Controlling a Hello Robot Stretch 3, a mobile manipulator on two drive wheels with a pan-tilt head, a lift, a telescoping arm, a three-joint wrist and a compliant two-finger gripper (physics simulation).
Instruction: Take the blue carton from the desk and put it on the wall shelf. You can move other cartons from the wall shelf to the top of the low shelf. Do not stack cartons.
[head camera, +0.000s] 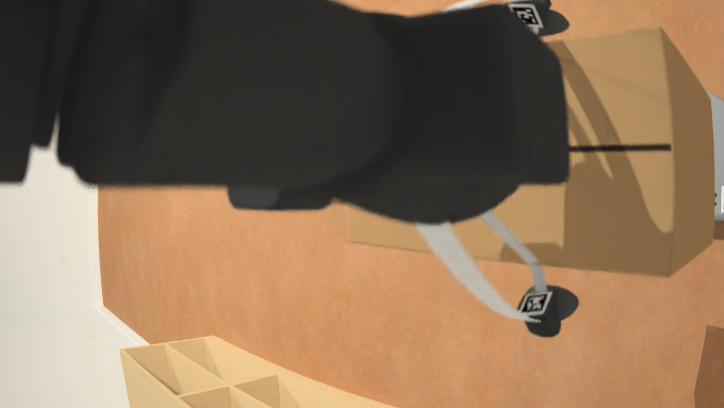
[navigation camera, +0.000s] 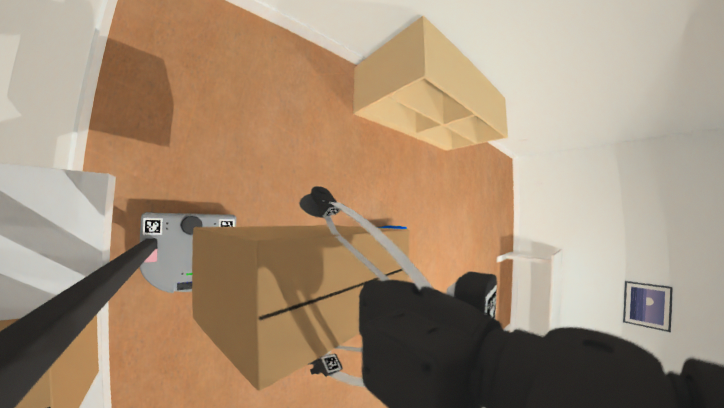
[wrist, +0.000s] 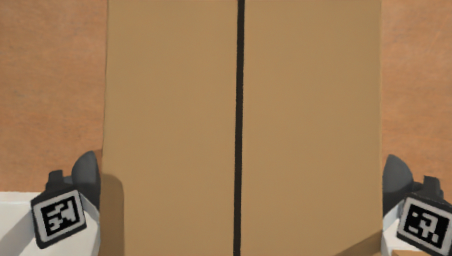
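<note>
My gripper (head camera: 541, 162) (navigation camera: 322, 283) (wrist: 236, 174) is shut on a large brown carton (head camera: 623, 202) (navigation camera: 227, 293) (wrist: 170, 100) with a black stripe, its dark fingertips against the two long sides. The carton is held up above the wooden floor. The wrist hides part of it in the head and navigation views. A tan compartment unit, the low shelf (head camera: 144, 385) (navigation camera: 463, 81), stands against a wall. A thin blue strip (navigation camera: 394, 227) shows past the carton's far edge; I cannot tell what it belongs to. The blue carton cannot be made out clearly.
My grey base (head camera: 718, 152) (navigation camera: 169, 263) is on the floor, partly behind the held carton. My dark mast (navigation camera: 75, 314) crosses the lower left. A white surface (navigation camera: 45, 223) lies at the left. A white piece (navigation camera: 531, 293) stands by the right wall, near a framed picture (navigation camera: 648, 306).
</note>
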